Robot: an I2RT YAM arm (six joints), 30 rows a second.
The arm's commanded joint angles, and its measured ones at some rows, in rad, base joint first. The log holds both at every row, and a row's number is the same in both.
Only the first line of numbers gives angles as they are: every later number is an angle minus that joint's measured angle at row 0.
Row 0, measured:
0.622, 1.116, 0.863, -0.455, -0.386, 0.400
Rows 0 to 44, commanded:
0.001, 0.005, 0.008, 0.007, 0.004, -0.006
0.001, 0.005, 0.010, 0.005, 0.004, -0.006
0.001, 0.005, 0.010, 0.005, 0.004, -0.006
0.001, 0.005, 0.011, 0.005, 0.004, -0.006
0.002, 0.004, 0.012, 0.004, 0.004, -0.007
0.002, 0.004, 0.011, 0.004, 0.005, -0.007
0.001, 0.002, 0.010, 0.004, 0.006, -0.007
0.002, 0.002, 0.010, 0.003, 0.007, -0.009
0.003, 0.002, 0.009, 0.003, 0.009, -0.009
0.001, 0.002, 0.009, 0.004, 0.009, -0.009
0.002, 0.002, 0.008, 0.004, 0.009, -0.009
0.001, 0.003, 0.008, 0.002, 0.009, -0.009
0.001, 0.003, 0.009, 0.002, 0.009, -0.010
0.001, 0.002, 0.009, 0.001, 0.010, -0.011
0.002, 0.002, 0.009, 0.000, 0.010, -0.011
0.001, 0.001, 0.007, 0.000, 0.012, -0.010
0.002, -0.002, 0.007, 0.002, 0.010, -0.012
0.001, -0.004, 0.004, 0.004, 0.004, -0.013
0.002, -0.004, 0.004, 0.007, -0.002, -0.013
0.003, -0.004, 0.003, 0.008, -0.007, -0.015
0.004, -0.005, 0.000, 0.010, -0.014, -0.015
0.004, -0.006, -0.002, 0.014, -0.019, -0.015
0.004, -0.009, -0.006, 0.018, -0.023, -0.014
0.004, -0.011, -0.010, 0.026, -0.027, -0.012
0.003, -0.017, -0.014, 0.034, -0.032, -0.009
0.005, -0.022, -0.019, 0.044, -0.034, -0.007
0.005, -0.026, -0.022, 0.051, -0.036, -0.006
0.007, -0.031, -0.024, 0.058, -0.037, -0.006
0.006, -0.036, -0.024, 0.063, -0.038, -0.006
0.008, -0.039, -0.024, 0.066, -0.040, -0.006
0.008, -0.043, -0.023, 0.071, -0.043, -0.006
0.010, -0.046, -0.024, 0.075, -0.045, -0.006
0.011, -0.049, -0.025, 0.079, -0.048, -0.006
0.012, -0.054, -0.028, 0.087, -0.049, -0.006
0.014, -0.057, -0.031, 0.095, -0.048, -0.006
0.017, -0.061, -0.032, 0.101, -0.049, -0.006
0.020, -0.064, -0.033, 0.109, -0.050, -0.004
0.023, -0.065, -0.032, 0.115, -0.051, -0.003
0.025, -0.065, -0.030, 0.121, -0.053, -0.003
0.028, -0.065, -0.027, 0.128, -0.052, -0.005
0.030, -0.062, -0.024, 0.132, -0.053, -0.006
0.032, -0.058, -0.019, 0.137, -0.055, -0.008
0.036, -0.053, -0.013, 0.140, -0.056, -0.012
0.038, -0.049, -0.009, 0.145, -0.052, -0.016
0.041, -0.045, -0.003, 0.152, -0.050, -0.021
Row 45, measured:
0.035, -0.055, -0.014, 0.101, -0.049, -0.001
